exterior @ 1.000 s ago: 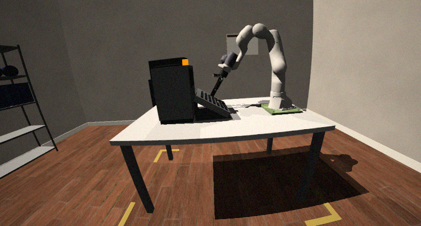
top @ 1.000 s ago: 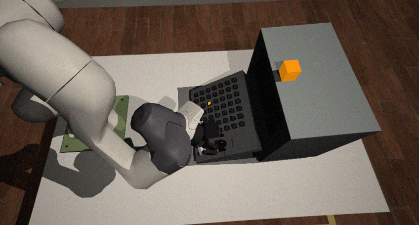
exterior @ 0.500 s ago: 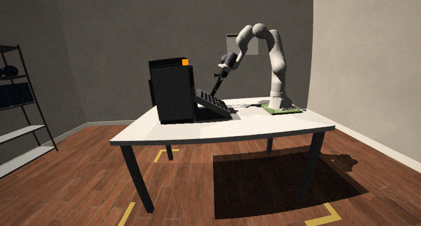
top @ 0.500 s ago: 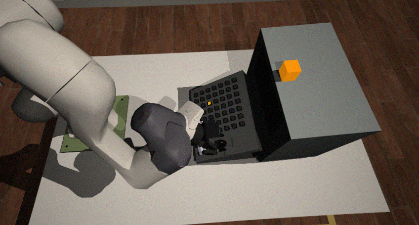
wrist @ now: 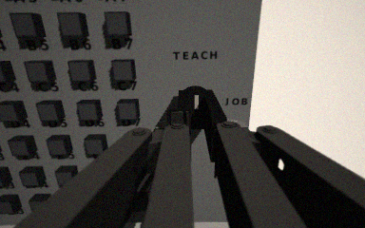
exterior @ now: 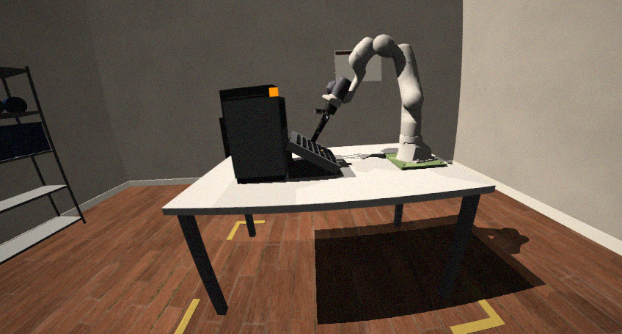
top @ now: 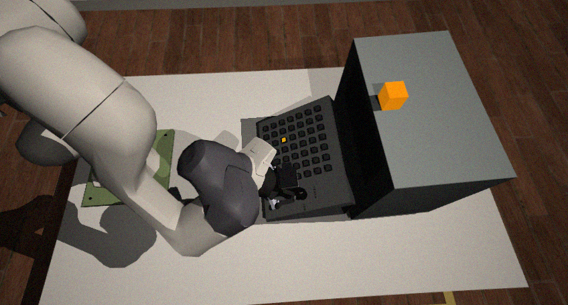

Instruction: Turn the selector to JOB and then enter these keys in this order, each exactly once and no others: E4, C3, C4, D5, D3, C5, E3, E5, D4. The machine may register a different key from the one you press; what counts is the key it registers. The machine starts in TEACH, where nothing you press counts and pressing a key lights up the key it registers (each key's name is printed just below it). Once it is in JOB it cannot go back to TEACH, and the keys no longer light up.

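Now: the selector knob 2 cm below my hand and 2 cm ahead of it. The rest, counted from my hand: c6 key: 9 cm to the left, 4 cm ahead, 1 cm below; then key C5: 13 cm to the left, 4 cm ahead, 1 cm below; then a7 key: 10 cm ahead, 6 cm to the left, 2 cm above.
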